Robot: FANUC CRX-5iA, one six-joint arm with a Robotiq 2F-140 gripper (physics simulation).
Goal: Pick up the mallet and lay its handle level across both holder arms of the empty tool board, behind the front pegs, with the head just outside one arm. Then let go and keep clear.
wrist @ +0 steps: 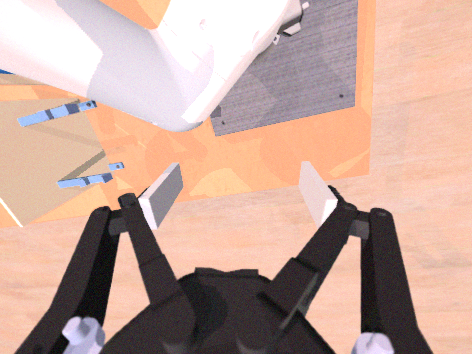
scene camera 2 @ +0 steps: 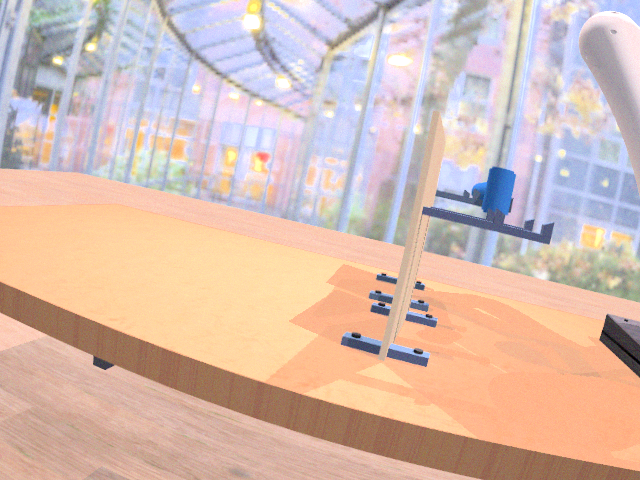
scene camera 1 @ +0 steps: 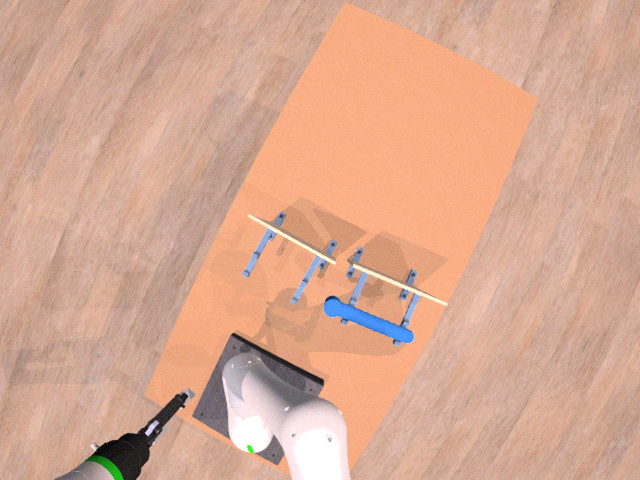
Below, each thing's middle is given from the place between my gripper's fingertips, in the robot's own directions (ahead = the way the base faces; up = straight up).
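Labels:
Picture the blue mallet [scene camera 1: 333, 307]: my hand is 42 cm to the left of it and 34 cm short of it, and it's 14 cm above it.

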